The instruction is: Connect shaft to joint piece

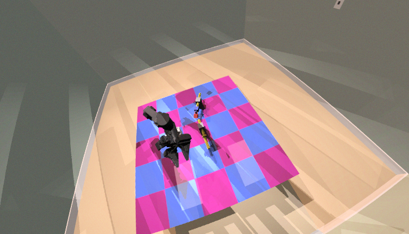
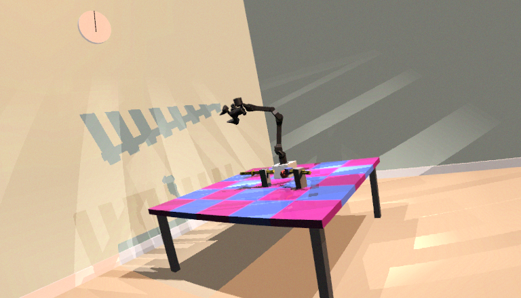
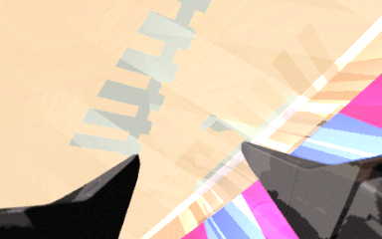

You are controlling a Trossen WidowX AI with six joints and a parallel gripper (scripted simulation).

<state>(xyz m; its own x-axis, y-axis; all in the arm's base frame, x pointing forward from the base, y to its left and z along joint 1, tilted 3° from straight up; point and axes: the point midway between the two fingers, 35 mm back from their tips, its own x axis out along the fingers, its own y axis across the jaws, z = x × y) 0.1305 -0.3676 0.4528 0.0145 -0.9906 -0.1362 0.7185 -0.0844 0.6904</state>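
Right now the red-orange joint piece is 15 cm ahead of my gripper tip, 54 cm to the left of it and 47 cm below it.
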